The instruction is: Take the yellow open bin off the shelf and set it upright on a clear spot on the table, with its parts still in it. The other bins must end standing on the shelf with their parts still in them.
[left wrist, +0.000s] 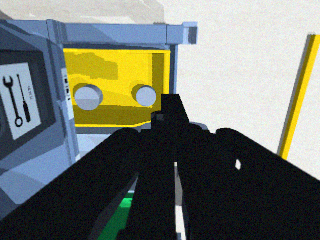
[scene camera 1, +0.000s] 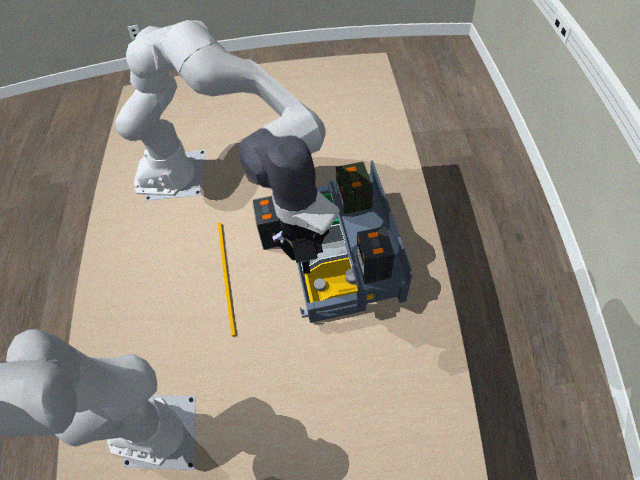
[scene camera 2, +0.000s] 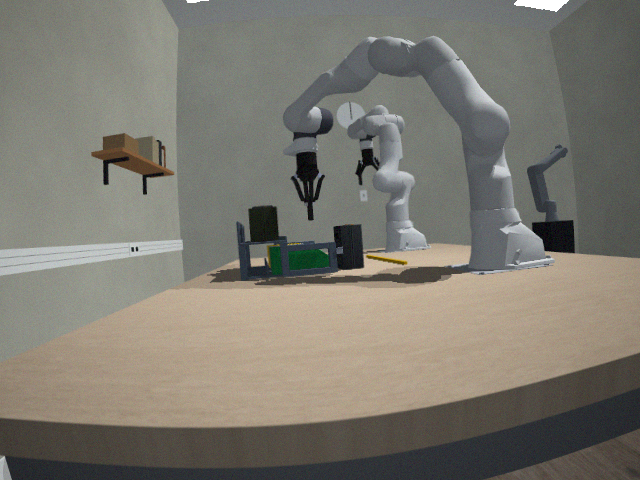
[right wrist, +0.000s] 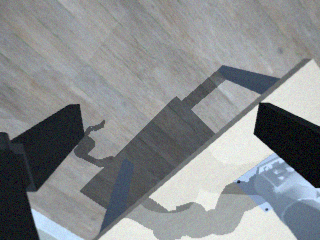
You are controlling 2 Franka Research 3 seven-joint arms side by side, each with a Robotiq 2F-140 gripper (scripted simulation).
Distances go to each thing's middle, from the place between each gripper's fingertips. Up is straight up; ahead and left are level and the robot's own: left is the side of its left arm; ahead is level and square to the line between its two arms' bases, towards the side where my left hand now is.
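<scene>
Yellow bin (scene camera 1: 333, 272): my left hand (scene camera 2: 310, 220) 15 cm above it, 8 cm short of it, 1 cm to the right of it. Counted from my left hand: blue-grey shelf (scene camera 1: 380, 215), 13 cm below, 9 cm ahead, 13 cm to the left; grey bin (scene camera 1: 333, 242), 15 cm below, 6 cm ahead, 12 cm to the left.
Counted from my right hand: yellow bin, 37 cm below, 51 cm ahead, 93 cm to the left; blue-grey shelf, 35 cm below, 52 cm ahead, 104 cm to the left; grey bin, 37 cm below, 49 cm ahead, 104 cm to the left.
</scene>
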